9 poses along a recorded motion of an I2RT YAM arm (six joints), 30 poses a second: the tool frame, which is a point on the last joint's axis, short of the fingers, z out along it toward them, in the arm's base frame.
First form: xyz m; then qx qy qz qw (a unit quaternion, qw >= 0).
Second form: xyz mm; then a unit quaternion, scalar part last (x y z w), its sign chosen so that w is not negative. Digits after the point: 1 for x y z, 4 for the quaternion.
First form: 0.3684, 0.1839, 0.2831, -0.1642, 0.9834, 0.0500, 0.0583
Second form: 368.4, 183.9, 283.1, -0.1642, 0.9834, 0.0500, 0.0583
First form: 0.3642, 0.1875, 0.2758, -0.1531, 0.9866, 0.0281, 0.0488
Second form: 364.2, 187.5, 275.8, -0.1531, 0.9866, 0.0281, 0.0488
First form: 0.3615, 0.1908, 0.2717, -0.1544, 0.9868, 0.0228, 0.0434
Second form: 361.5, 190.8, 271.7, -0.1544, 0.9868, 0.0228, 0.0434
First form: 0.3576, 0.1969, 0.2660, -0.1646, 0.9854, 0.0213, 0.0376
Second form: 357.6, 196.9, 266.0, -0.1646, 0.9854, 0.0213, 0.0376
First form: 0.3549, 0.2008, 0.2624, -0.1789, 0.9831, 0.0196, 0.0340
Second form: 354.9, 200.8, 262.4, -0.1789, 0.9831, 0.0196, 0.0340
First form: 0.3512, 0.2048, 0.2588, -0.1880, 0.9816, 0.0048, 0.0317
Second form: 351.2, 204.8, 258.8, -0.1880, 0.9816, 0.0048, 0.0317
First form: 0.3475, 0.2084, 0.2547, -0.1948, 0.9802, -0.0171, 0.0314
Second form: 347.5, 208.4, 254.7, -0.1948, 0.9802, -0.0171, 0.0314
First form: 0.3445, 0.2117, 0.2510, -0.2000, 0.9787, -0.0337, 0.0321
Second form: 344.5, 211.7, 251.0, -0.2000, 0.9787, -0.0337, 0.0321
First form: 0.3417, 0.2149, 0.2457, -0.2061, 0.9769, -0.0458, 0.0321
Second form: 341.7, 214.9, 245.7, -0.2061, 0.9769, -0.0458, 0.0321
